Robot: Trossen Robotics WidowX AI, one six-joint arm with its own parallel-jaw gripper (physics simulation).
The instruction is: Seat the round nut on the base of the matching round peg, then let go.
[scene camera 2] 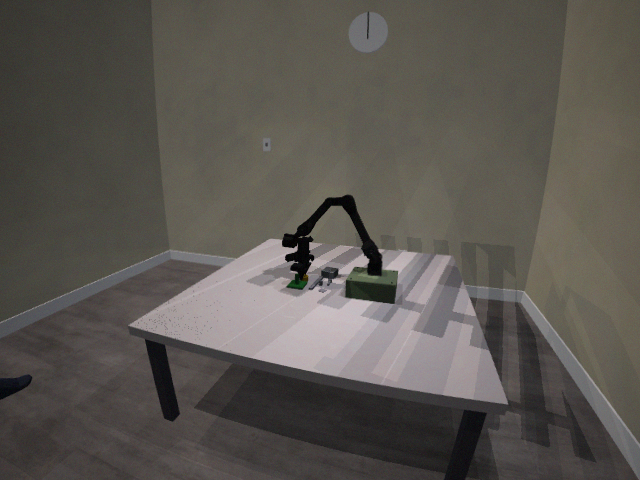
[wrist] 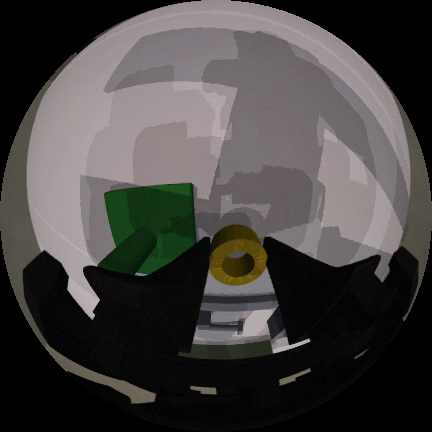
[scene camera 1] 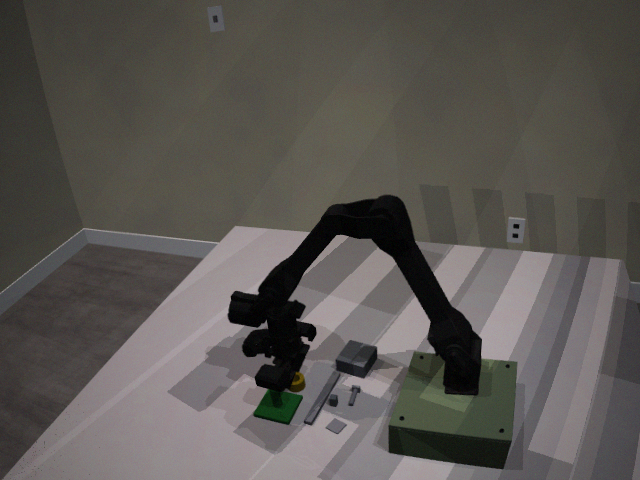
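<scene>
The yellow round nut (scene camera 1: 297,382) (scene camera 2: 305,277) (wrist: 237,281) is a thick ring, held between the two black fingertips with its hole showing in the wrist view. My gripper (wrist: 236,242) is shut on the nut, beside the green peg's base. The round green peg (scene camera 1: 276,397) (scene camera 2: 297,278) (wrist: 131,250) stands upright on its square green base (scene camera 1: 284,413) (scene camera 2: 295,285) (wrist: 175,200). In the wrist view the peg is left of the nut, and the left finger hides part of the base. The nut is apart from the peg. Its height over the table is hard to tell.
A long grey bar (scene camera 1: 322,397) lies right of the base in scene camera 1. Beyond it are a grey block (scene camera 1: 356,358), a small grey cube (scene camera 1: 333,400), a grey bolt (scene camera 1: 353,395) and a flat grey square (scene camera 1: 336,425). The arm stands on a green box (scene camera 1: 449,434).
</scene>
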